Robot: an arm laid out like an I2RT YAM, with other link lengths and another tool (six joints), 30 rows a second.
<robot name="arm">
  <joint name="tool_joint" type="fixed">
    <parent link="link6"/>
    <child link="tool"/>
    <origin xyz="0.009 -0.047 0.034" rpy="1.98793 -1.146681 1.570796"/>
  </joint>
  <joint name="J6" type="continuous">
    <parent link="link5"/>
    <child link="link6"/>
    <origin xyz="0.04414 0 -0.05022" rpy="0 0 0"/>
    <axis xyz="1 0 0"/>
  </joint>
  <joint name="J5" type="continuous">
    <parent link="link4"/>
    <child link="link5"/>
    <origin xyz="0.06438 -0.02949 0.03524" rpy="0 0 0"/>
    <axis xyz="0 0 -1"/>
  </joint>
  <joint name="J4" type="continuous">
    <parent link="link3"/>
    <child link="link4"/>
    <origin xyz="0.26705 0.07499 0.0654" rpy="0 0 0"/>
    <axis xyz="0 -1 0"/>
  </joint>
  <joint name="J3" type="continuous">
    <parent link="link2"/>
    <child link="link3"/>
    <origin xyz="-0.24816 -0.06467 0" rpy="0 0 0"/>
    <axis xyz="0 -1 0"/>
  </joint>
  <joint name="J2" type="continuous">
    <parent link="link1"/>
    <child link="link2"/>
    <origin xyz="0.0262 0.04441 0.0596" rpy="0 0 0"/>
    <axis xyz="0 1 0"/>
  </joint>
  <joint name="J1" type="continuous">
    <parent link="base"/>
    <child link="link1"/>
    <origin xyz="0 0 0.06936" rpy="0 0 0"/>
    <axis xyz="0 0 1"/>
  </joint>
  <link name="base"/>
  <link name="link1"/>
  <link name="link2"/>
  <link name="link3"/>
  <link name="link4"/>
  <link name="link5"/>
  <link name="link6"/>
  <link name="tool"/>
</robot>
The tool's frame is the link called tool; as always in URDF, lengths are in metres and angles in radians. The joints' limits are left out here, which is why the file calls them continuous.
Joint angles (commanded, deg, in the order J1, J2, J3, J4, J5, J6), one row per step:
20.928, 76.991, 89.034, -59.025, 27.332, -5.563
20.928, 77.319, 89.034, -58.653, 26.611, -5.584
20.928, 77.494, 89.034, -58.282, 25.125, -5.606
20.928, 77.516, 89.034, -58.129, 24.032, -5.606
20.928, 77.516, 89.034, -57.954, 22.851, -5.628
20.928, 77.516, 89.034, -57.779, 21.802, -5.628
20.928, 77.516, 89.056, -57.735, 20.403, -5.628
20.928, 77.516, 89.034, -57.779, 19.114, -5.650
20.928, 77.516, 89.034, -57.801, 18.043, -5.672
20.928, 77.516, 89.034, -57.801, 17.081, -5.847
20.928, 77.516, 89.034, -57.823, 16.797, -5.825
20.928, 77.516, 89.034, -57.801, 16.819, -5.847
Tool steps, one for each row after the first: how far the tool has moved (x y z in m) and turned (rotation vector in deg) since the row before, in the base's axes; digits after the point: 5 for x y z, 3 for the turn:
0.00236, 0.00129, -0.00161, 0.493, 0.151, 0.506
0.00197, 0.00157, -0.00149, 1.066, 0.208, 1.031
0.00079, 0.00092, -0.00074, 0.789, 0.162, 0.750
0.00074, 0.00099, -0.00065, 0.847, 0.146, 0.827
0.00065, 0.00089, -0.00054, 0.771, 0.108, 0.724
0.00066, 0.00114, -0.00086, 0.967, 0.299, 0.968
0.00056, 0.00108, -0.00114, 0.830, 0.396, 0.907
0.00045, 0.00092, -0.00081, 0.699, 0.298, 0.755
0.00047, 0.00097, -0.00063, 0.523, 0.256, 0.785
0.00008, 0.00022, -0.00025, 0.200, 0.093, 0.181
0.00002, 0.00001, 0.00006, -0.023, -0.025, 0.000

